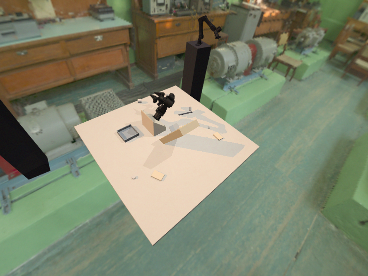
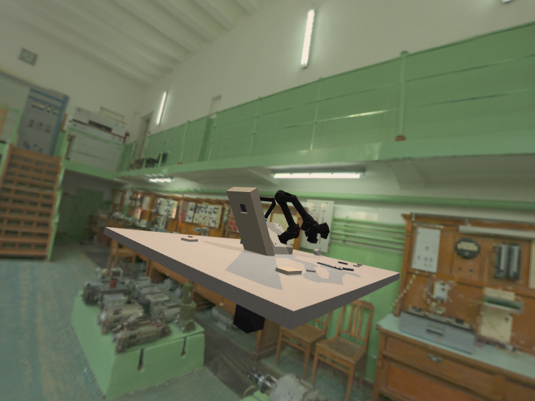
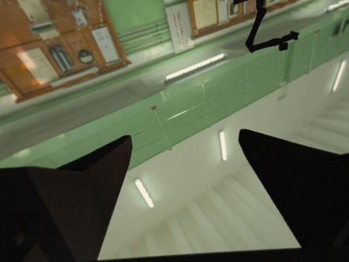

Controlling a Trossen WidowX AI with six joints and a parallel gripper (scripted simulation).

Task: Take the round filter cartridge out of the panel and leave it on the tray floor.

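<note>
Now: the round filter cartridge 61 cm ahead of my gripper tip, 6 cm above it and 5 cm to the right of it. The rest, counted from my gripper tip: dark tray (38 cm to the right, 22 cm ahead, 19 cm below); then tan service panel (57 cm ahead, 5 cm to the right, 2 cm below); then grey bracket (51 cm ahead, 6 cm to the right, 3 cm below).
</note>
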